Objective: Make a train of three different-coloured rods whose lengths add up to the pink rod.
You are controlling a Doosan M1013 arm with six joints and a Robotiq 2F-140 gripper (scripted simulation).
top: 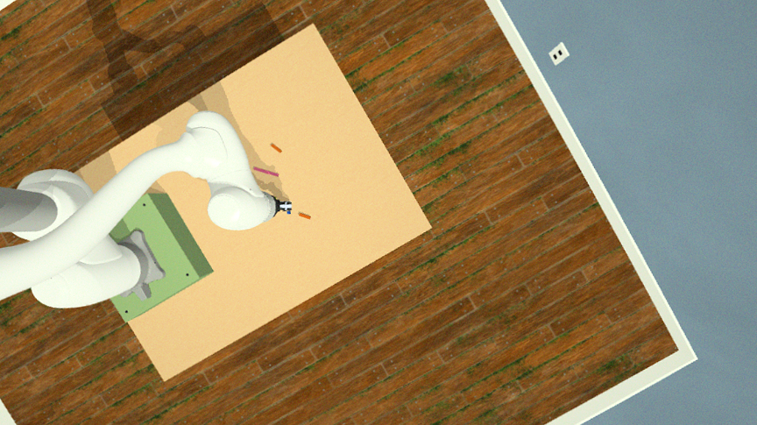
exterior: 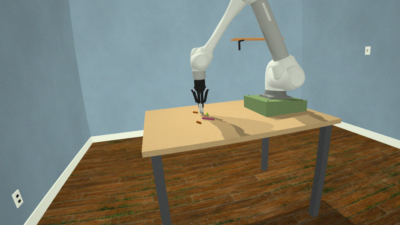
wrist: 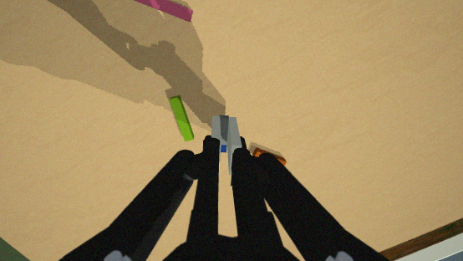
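The grey rod lies 30 mm below my hand. The rest, counted from my hand: blue rod: 40 mm below, 20 mm to the right, 10 mm behind; then lime rod: 40 mm below, 40 mm behind, 20 mm to the left; then pink rod: 140 mm to the left, 40 mm below, 20 mm behind.
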